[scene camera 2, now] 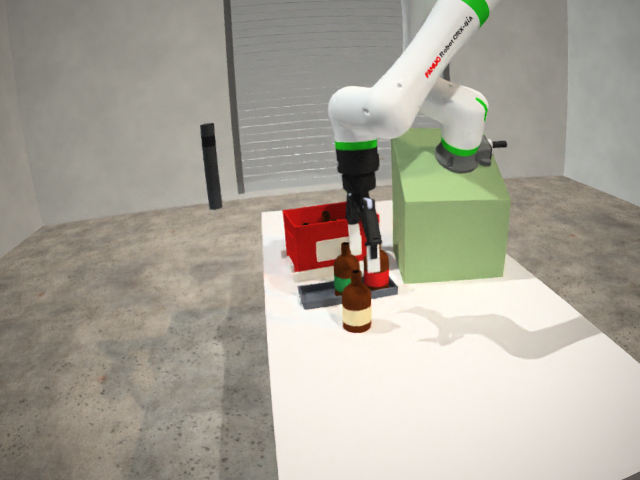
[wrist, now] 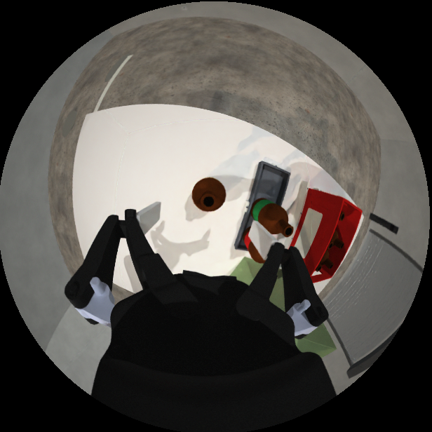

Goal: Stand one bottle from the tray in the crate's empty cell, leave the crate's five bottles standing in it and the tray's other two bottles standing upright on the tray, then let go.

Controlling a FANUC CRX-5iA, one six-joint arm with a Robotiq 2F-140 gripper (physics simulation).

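Places are measured from the arm's base along level axes (x ahead, y left, z up), in centimetres.
Pixels of known places: gripper, fingertip midpoint: (scene camera 2: 363, 259); arm's base, origin of the base link: (scene camera 2: 457, 157).
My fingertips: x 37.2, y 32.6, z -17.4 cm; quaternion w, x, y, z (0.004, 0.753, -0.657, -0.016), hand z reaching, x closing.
For each thing: its top centre in the pictures, then the offset to it from my fingertips. "spot": a spot on its surface instead. Level surfaces: height alone.
- red crate, middle of its top: (scene camera 2: 329, 212) dx +4.2, dy -40.9, dz -0.8 cm
- grey tray, surface spot: (scene camera 2: 316, 297) spot: dx +11.3, dy -15.7, dz -17.8 cm
- green-label bottle, middle of its top: (scene camera 2: 345, 243) dx +2.2, dy -16.5, dz -2.3 cm
- red-label bottle, middle of its top: (scene camera 2: 376, 239) dx -6.6, dy -18.0, dz -2.3 cm
- cream-label bottle, middle of its top: (scene camera 2: 356, 271) dx +2.1, dy +0.4, dz -2.8 cm
- white table, its level: dz -18.3 cm
The red crate (scene camera 2: 305, 249) (wrist: 326, 198) stands behind the grey tray (scene camera 2: 316, 297) (wrist: 271, 183). Tops of dark bottles (scene camera 2: 325, 215) show inside it; their number and the empty cell cannot be made out. A green-label bottle (scene camera 2: 345, 266) (wrist: 272, 216) and a red-label bottle (scene camera 2: 381, 277) (wrist: 255, 253) stand upright on the tray, the latter partly hidden by a finger. A cream-label bottle (scene camera 2: 356, 302) (wrist: 209, 191) stands upright on the table, in front of the tray. My gripper (scene camera 2: 363, 246) (wrist: 206, 219) is open and empty, pointing down, its fingertips above table level; one finger overlaps the tray bottles in view.
The green pedestal (scene camera 2: 452, 237) carrying the arm stands right of the crate and tray. The white table (scene camera 2: 413, 403) (wrist: 145, 155) extends toward the scene camera. A dark post (scene camera 2: 210, 170) stands on the floor beyond the table, left of the crate in the scene view.
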